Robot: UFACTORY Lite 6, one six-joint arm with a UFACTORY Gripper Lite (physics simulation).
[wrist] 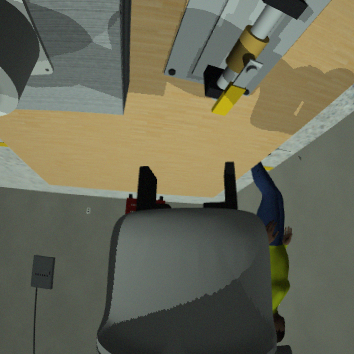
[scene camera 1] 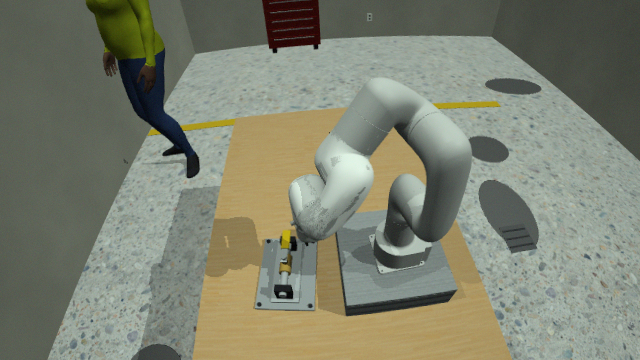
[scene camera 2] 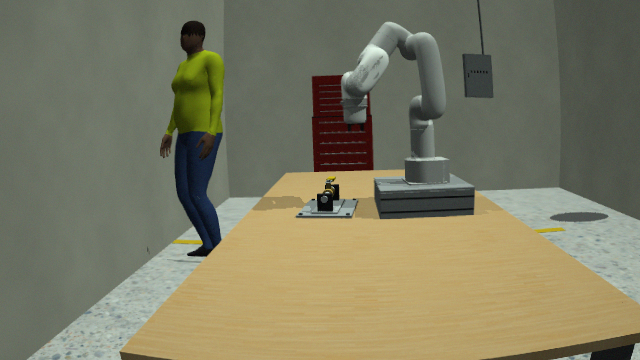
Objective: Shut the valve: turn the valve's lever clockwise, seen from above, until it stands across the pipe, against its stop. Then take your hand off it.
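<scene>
The valve's yellow lever (scene camera 1: 286,239) (scene camera 2: 331,178) (wrist: 229,99) stands lengthwise along the pipe, its grip reaching over the black end block at the pipe's far end. The brass valve body (scene camera 1: 285,264) (scene camera 2: 328,192) (wrist: 247,49) sits on the pipe between two black blocks, on a grey plate (scene camera 1: 308,280) (wrist: 187,50). My gripper (scene camera 2: 355,128) (wrist: 187,165) is open and empty, fingers pointing down, well above the lever's height and a little toward the robot base. It touches nothing. In the scene camera 1 view the arm mostly hides the fingers.
The robot base stands on a grey block (scene camera 1: 350,285) (scene camera 2: 425,205) (wrist: 100,95) to the right of the valve plate on the wooden table (scene camera 1: 270,145) (scene camera 2: 380,280). A person (scene camera 1: 131,35) (scene camera 2: 197,95) stands on the floor left of the table. A red cabinet (scene camera 1: 292,22) (scene camera 2: 343,150) stands beyond it.
</scene>
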